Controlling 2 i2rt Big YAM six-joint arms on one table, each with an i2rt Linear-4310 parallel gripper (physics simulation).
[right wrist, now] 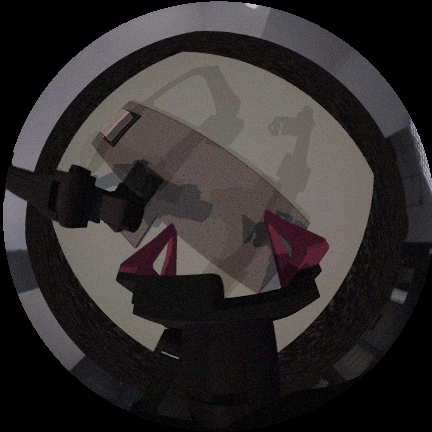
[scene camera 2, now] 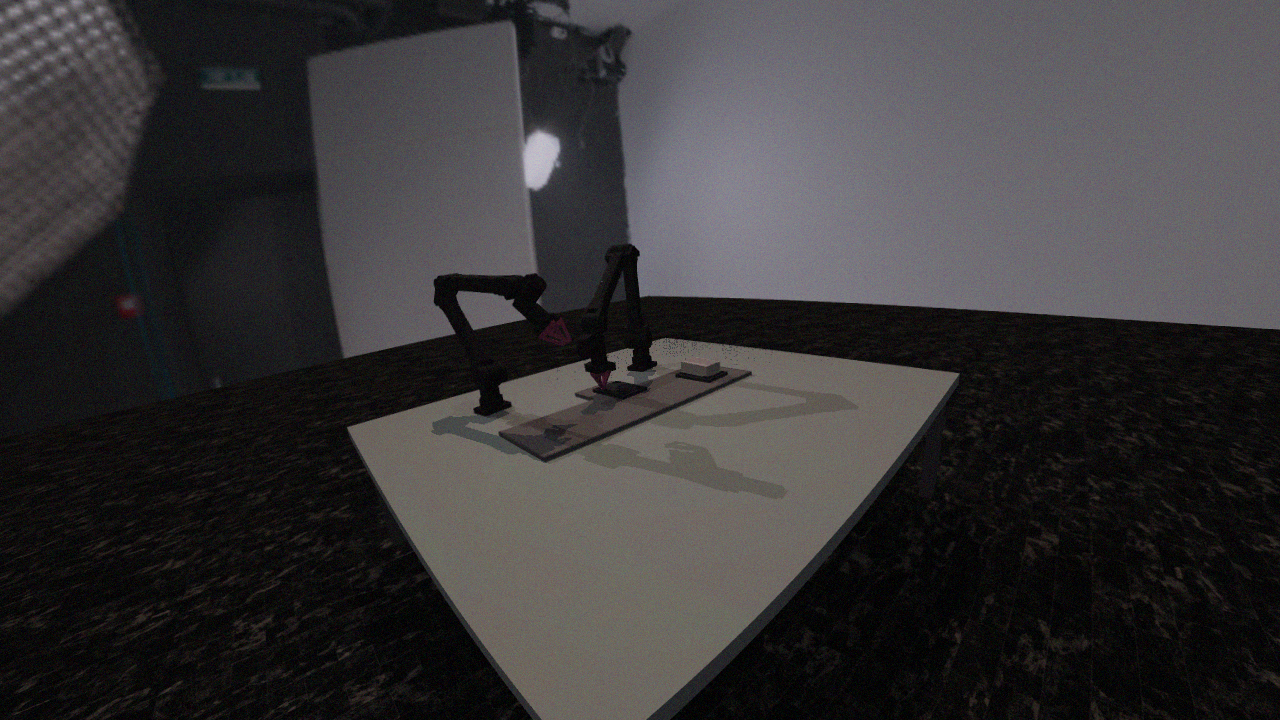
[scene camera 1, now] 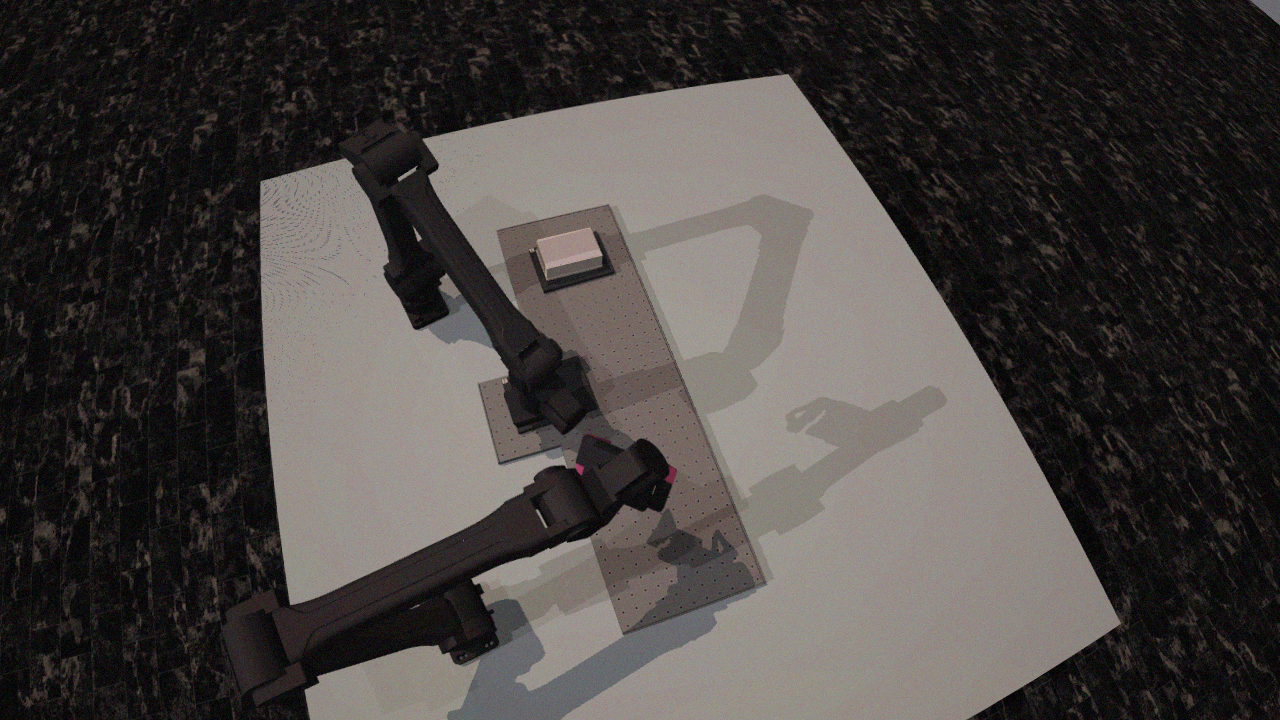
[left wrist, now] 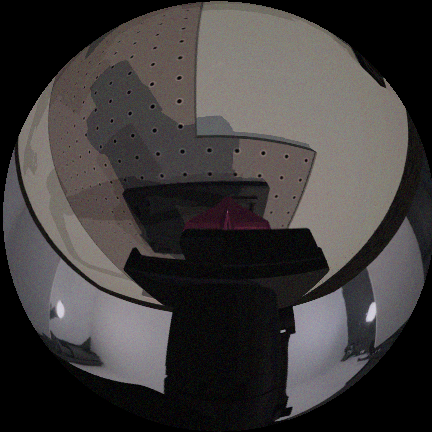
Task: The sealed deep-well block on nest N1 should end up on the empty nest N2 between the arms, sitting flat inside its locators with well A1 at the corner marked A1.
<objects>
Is my right gripper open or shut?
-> Open.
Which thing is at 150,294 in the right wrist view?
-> My right gripper.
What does my right gripper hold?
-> Nothing.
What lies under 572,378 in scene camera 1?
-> A dark plate.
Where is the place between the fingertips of my left gripper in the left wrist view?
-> At 227,201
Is my left gripper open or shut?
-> Shut.
</objects>
